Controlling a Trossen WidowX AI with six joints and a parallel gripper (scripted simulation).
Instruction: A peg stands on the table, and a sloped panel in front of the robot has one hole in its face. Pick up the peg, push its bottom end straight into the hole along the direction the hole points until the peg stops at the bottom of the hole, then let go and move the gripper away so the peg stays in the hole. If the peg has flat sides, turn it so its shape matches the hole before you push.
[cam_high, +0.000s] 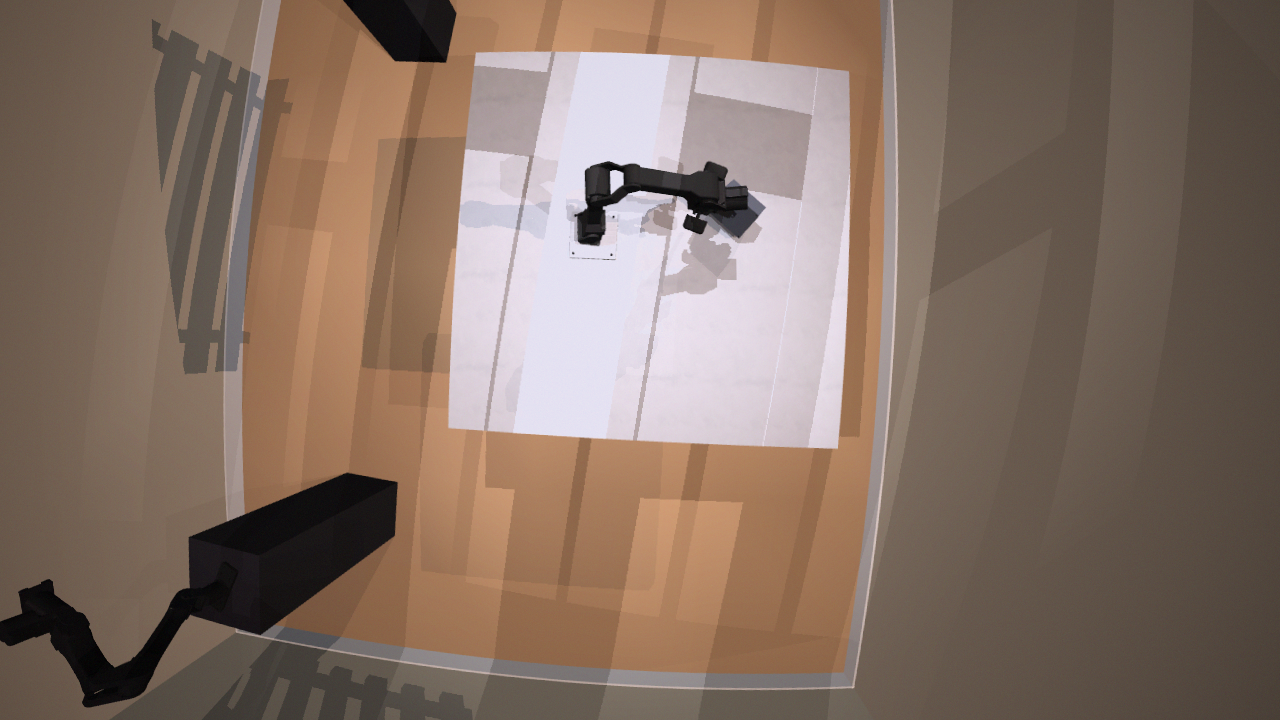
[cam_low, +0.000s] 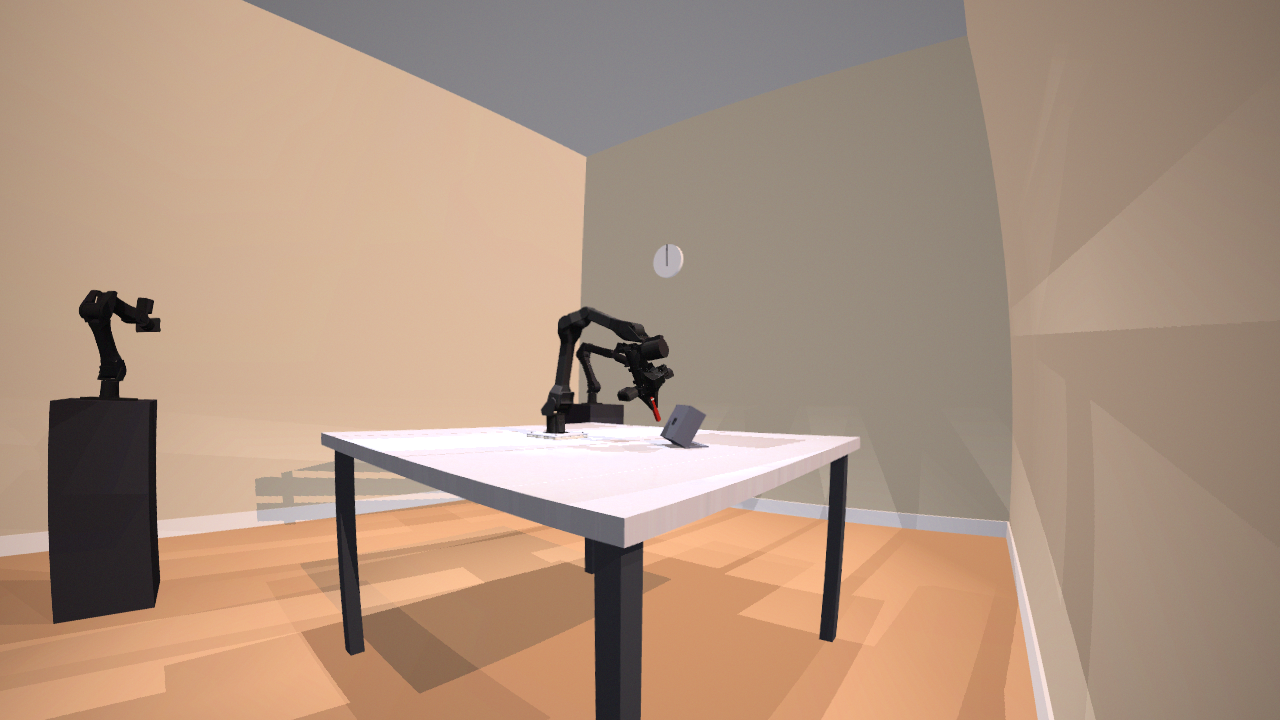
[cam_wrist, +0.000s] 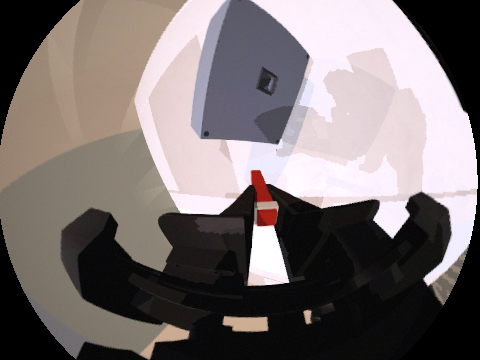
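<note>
My gripper tip is now 11 cm short of the grey sloped panel and 5 cm above it. Round my gripper tip: red peg 1 cm to the right, 1 cm above.
</note>
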